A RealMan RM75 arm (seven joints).
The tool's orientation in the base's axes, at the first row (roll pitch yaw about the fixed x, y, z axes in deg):
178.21 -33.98 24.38
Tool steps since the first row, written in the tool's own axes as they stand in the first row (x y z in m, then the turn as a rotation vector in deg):
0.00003 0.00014 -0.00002 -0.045 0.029 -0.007
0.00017 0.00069 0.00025 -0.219 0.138 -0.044
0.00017 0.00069 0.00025 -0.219 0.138 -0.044
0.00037 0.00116 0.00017 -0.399 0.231 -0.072
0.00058 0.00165 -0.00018 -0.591 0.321 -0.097
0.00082 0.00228 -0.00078 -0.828 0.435 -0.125
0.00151 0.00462 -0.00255 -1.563 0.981 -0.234
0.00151 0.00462 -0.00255 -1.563 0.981 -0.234
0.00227 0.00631 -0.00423 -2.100 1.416 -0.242
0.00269 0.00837 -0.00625 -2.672 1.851 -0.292
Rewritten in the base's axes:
0.00007 -0.00012 0.00004 -0.026 -0.043 -0.019
0.00053 -0.00052 -0.00009 -0.134 -0.210 -0.082
0.00053 -0.00052 -0.00009 -0.134 -0.210 -0.082
0.00083 -0.00090 0.00010 -0.247 -0.363 -0.157
0.00100 -0.00135 0.00052 -0.370 -0.516 -0.242
0.00112 -0.00197 0.00116 -0.518 -0.708 -0.348
0.00164 -0.00424 0.00308 -0.913 -1.482 -0.654
0.00164 -0.00424 0.00308 -0.913 -1.482 -0.654
0.00201 -0.00587 0.00494 -1.151 -2.067 -0.936
0.00209 -0.00802 0.00690 -1.436 -2.672 -1.203

